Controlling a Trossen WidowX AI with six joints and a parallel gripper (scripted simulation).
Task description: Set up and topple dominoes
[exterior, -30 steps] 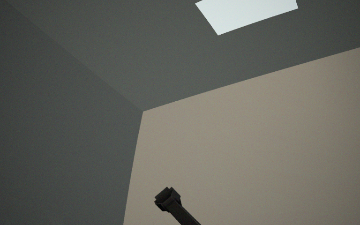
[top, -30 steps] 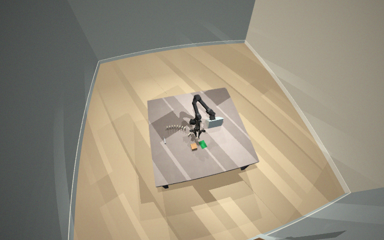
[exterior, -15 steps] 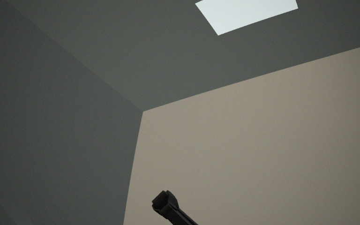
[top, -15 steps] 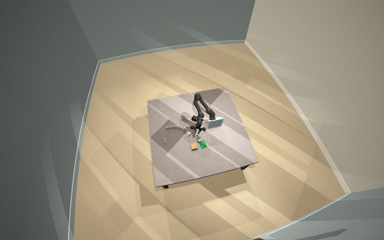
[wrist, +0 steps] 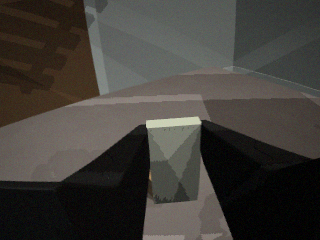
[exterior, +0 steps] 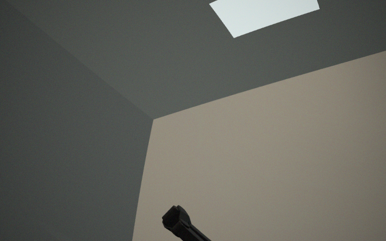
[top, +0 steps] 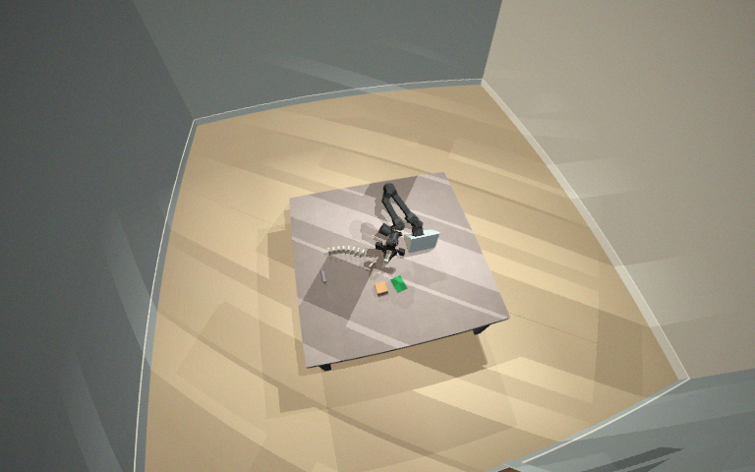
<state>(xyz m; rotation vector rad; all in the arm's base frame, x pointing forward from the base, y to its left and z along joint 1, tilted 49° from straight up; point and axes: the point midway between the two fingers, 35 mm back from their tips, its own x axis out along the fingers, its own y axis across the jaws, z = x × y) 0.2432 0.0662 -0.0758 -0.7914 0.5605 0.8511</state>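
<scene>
Now: gripper tip 60 mm past the green flat tile, 110 mm to the right of it and 160 mm above it.
</scene>
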